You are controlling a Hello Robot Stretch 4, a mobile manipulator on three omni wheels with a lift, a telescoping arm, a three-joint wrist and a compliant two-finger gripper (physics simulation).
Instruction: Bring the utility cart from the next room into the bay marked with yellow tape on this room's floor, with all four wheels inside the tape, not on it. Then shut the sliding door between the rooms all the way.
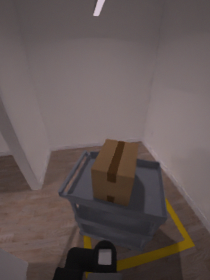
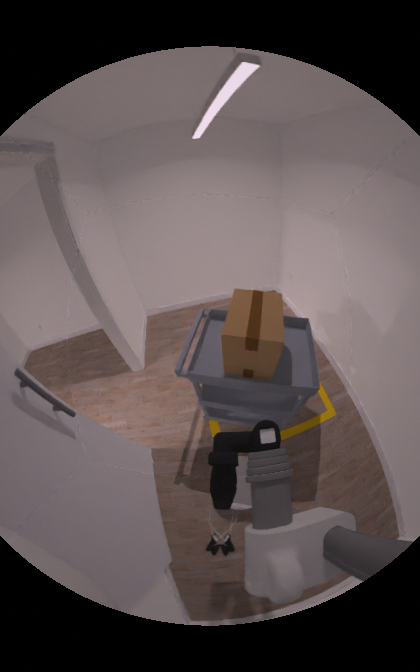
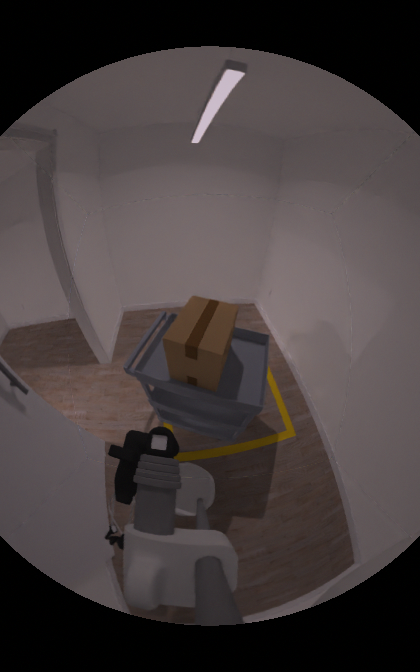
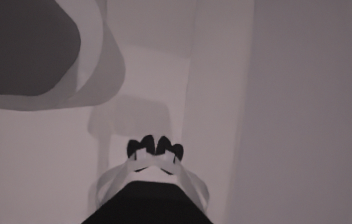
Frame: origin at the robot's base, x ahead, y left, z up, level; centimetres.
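Seen in the pictures: gripper, fingertip midpoint: (image 4: pixel 155 147).
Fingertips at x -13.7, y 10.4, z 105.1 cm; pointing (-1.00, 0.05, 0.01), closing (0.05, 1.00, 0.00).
Note:
A point is followed by its place in that frame.
The grey utility cart (image 1: pixel 150 187) {x 63.2, y -32.9, z 76.6 cm} (image 2: pixel 301 350) (image 3: pixel 250 365) stands upright over the yellow tape bay (image 1: pixel 155 254) {x 38.1, y -50.7, z -2.7 cm} (image 2: pixel 310 425) (image 3: pixel 230 449). Tape shows at its near side and right; its wheels are hidden, so I cannot tell how they stand to the tape. The white sliding door (image 2: pixel 100 490) (image 3: pixel 50 470) fills the lower left, its dark handle (image 2: pixel 45 392) (image 3: pixel 12 376) near its edge. A gap with floor shows between the door and the door post (image 1: pixel 25 155) {x 114.0, y 95.8, z 61.8 cm} (image 2: pixel 85 280) (image 3: pixel 62 265). My gripper (image 2: pixel 220 544) (image 3: pixel 114 536) (image 4: pixel 155 147) {x -13.7, y 10.4, z 105.1 cm} is shut and empty, low beside the door panel.
A brown cardboard box (image 1: pixel 115 170) {x 54.3, y -5.2, z 104.5 cm} (image 2: pixel 252 332) (image 3: pixel 200 340) sits on the cart's top tray. A wall (image 1: pixel 185 110) {x 154.3, y -101.5, z 104.2 cm} (image 2: pixel 370 320) (image 3: pixel 360 325) runs along the right, close to the cart, and another wall stands behind it. My arm reaches across the near floor.

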